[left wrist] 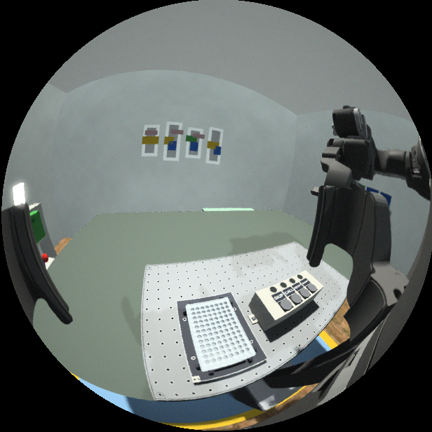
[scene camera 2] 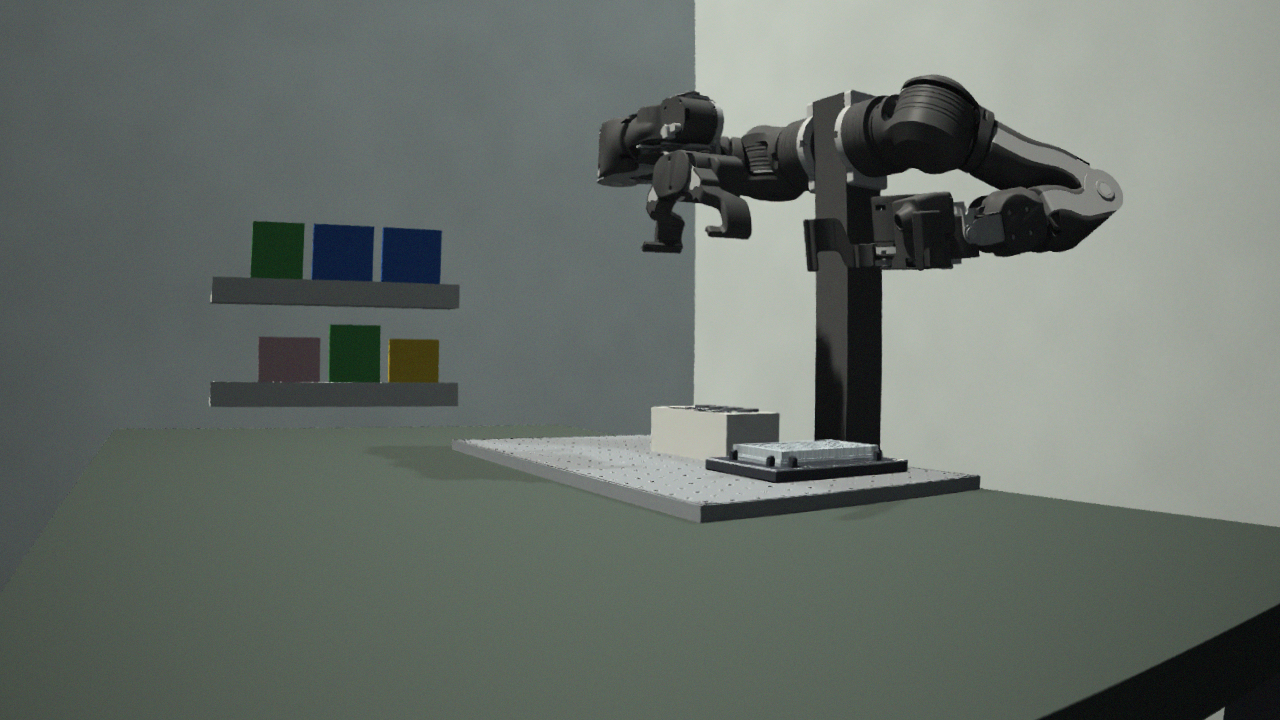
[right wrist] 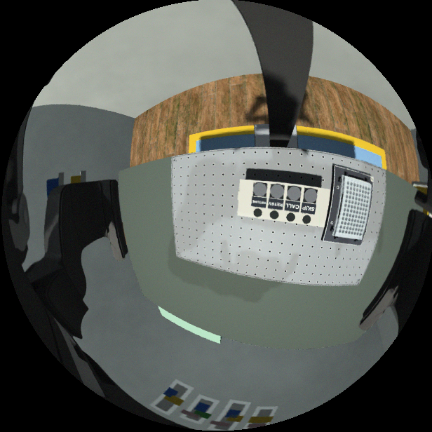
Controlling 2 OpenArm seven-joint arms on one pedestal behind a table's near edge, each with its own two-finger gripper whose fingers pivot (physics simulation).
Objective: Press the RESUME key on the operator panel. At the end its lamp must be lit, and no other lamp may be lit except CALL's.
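The operator panel (scene camera 2: 689, 431) (left wrist: 291, 302) (right wrist: 243, 197) is a cream box with a row of four round grey keys, each with a label and a round lamp. The RESUME key (left wrist: 312, 287) (right wrist: 259, 189) is at the right end of the row in the left wrist view and at the left end in the right wrist view. All lamps look dark. My right gripper (scene camera 2: 696, 240) (right wrist: 242, 290) is open and empty, high above the panel, fingers down. My left gripper (scene camera 2: 812, 245) (left wrist: 191, 292) is open and empty, in front of the pedestal, above the white well plate; one finger is hidden in the scene view.
A white well plate (scene camera 2: 810, 452) (left wrist: 218, 335) (right wrist: 354, 207) sits in a dark holder beside the panel. Both stand on a perforated board (scene camera 2: 572, 465) (left wrist: 160, 320) (right wrist: 200, 220) on the green table. The pedestal (scene camera 2: 845, 340) (right wrist: 287, 65) rises behind the board. Wall shelves with coloured blocks are at the left.
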